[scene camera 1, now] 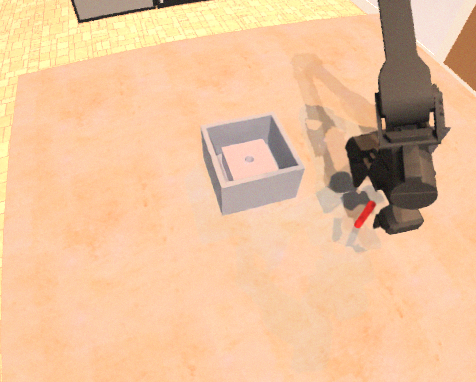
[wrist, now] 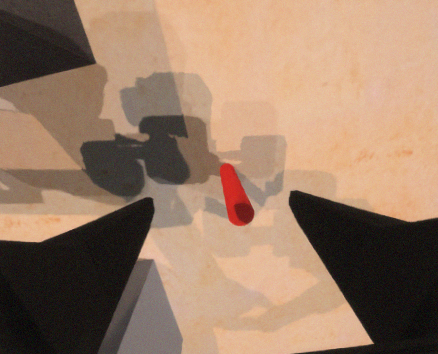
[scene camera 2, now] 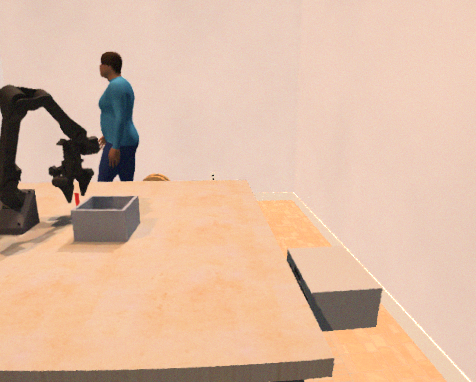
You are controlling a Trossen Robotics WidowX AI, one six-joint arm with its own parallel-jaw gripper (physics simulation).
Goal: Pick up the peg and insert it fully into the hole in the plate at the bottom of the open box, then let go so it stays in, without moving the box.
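Places are measured from the arm's base along level axes (x up, y ahead, z left), in metres.
Pixels of known places: gripper, fingertip midpoint: (scene camera 1: pixel 365 206) (wrist: pixel 222 200) (scene camera 2: pixel 76 199); arm's base, link origin: (scene camera 2: pixel 14 200).
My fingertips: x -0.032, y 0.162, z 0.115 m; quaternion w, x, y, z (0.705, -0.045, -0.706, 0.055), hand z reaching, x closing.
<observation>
Ahead of a thing's pixels: the offset from my fingertips to its top centre. "spot": to the spot under its first point. Level surfaces: height alone.
The red peg {dx +0.021, dy -0.001, dz +0.009 m} (scene camera 1: pixel 364 215) (scene camera 2: pixel 77 199) (wrist: pixel 234 192) stands upright on the table, apart from the box. My gripper (scene camera 1: pixel 367 205) (scene camera 2: pixel 76 198) (wrist: pixel 222 200) is open and points down above the table. Its fingertips are on either side of the peg in the wrist view, with the peg between them, a little nearer the right fingertip. It holds nothing. The grey open box {dx +0.039, dy +0.169, dz -0.175 m} (scene camera 1: pixel 260 191) (scene camera 2: pixel 100 226) (wrist: pixel 152 315) stands beside the peg. The pale plate {dx +0.002, dy +0.169, dz -0.175 m} (scene camera 1: pixel 240 169) lies at its bottom, with a round hole {spot: dx -0.013, dy +0.165, dz -0.183 m} (scene camera 1: pixel 249 159) near the middle; the hole is empty.
The arm's dark base (scene camera 2: pixel 22 215) stands on the table {dx -0.059 m} (scene camera 1: pixel 125 275) (scene camera 2: pixel 200 300) behind the gripper. A dark block-like part (wrist: pixel 35 45) shows at the wrist view's top left. A grey block (scene camera 2: pixel 347 307) stands beyond the table edge. A person (scene camera 2: pixel 118 112) stands behind the table.
</observation>
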